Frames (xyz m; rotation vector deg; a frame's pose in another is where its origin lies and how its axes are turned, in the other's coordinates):
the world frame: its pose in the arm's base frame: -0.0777 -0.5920 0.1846 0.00 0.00 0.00
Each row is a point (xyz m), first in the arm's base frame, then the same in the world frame.
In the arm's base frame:
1: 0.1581 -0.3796 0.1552
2: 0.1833 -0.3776 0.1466
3: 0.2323 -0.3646 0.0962
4: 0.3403 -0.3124 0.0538
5: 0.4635 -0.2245 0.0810
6: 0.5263 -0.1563 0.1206
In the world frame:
1: 0.2358 0.2124 -0.0294
2: 0.2610 0.2144 -0.0380
3: 0.3100 0.2274 -0.0884
4: 0.4180 0.2796 -0.1308
5: 0.5412 0.3675 -0.1036
6: 0.6040 0.4357 -0.0640

